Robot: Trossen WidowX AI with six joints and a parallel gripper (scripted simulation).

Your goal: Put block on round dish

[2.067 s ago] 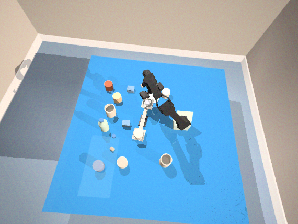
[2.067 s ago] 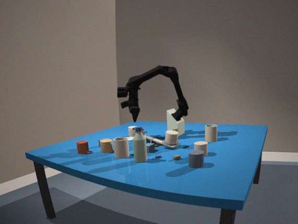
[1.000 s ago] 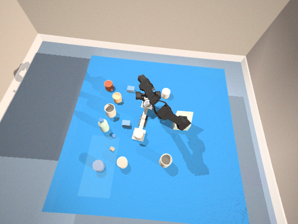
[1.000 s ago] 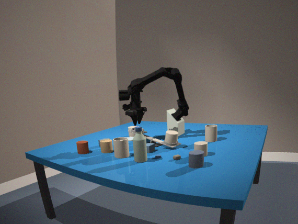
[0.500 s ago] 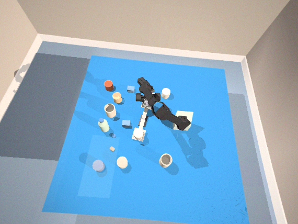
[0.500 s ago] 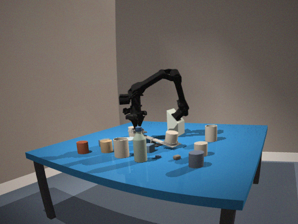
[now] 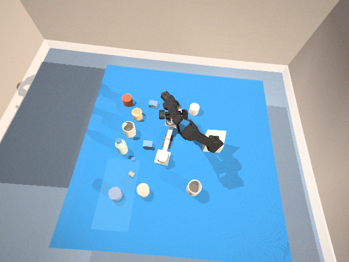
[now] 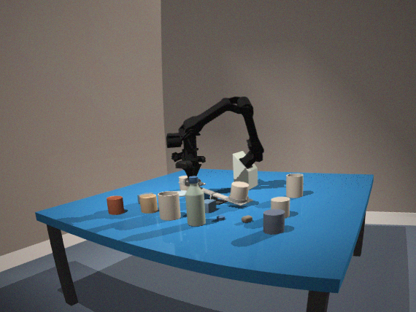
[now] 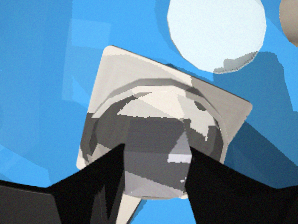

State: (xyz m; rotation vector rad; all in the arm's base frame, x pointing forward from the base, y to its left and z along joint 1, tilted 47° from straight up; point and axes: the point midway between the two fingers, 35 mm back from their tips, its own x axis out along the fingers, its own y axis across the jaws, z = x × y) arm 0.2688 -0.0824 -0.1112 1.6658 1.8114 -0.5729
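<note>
My gripper tip is 10 cm to the left of the pale round dish, 8 cm above it and 5 cm past it. Also, from my gripper tip: balance: 12 cm to the left, 6 cm below, 2 cm ahead; tan cylinder: 27 cm ahead, 6 cm to the right, 4 cm below; balance beam: 12 cm to the left, 4 cm below, 2 cm ahead.
</note>
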